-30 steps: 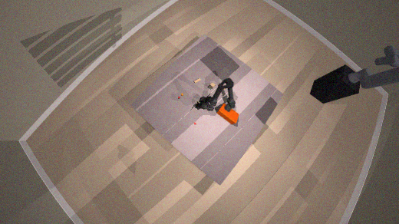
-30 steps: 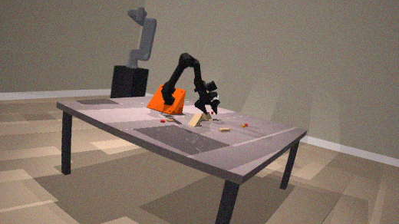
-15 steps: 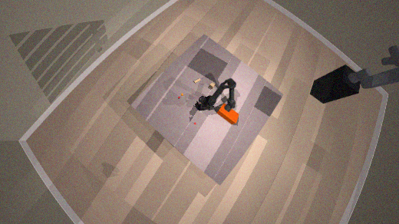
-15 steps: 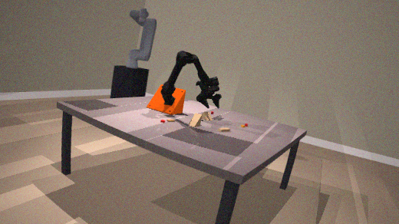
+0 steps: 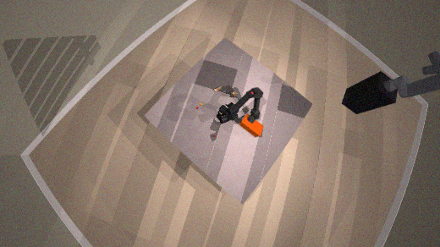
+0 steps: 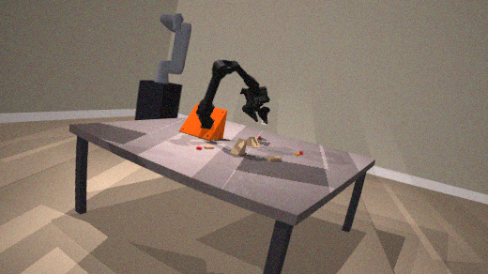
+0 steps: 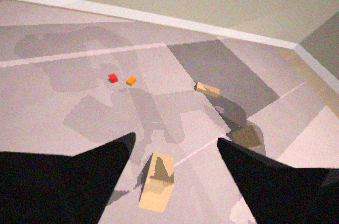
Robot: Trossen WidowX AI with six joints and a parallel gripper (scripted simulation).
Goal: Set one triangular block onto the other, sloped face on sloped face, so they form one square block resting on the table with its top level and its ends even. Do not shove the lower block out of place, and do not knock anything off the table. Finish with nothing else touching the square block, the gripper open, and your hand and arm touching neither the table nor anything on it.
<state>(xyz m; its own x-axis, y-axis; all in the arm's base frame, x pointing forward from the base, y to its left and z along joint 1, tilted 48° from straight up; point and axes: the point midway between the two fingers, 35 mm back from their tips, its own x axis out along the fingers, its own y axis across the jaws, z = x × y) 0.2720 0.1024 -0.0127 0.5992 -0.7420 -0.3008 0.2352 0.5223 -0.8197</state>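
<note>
The tan triangular block is 50 mm behind my gripper tip, 10 mm to the left of it and 110 mm below it. Also, from my gripper tip: small flat wooden piece 160 mm ahead, 180 mm to the right, 130 mm below; yellow piece 210 mm ahead, 50 mm to the left, 130 mm below.
</note>
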